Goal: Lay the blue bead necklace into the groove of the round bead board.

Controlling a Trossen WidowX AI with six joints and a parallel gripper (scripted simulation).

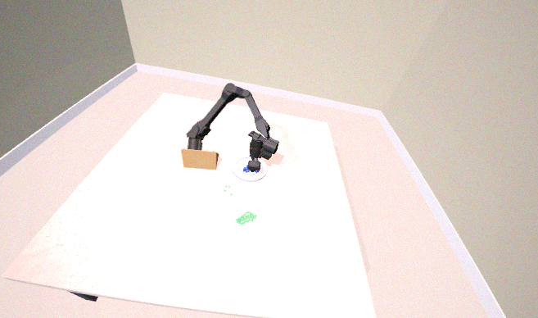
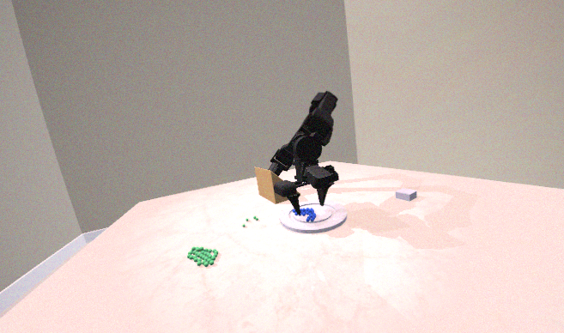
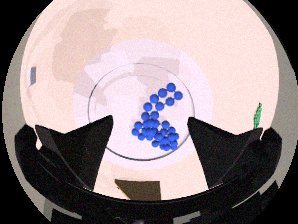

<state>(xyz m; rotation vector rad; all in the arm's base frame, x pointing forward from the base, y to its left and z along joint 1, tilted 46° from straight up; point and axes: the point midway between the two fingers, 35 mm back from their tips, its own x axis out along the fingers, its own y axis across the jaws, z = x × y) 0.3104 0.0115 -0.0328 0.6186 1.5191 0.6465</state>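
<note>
The round white bead board is 20 mm below my gripper tip, 20 mm behind it and 10 mm to the left of it. The rest, counted from my gripper tip: small grey block: 310 mm to the left, 90 mm ahead, 20 mm below.
</note>
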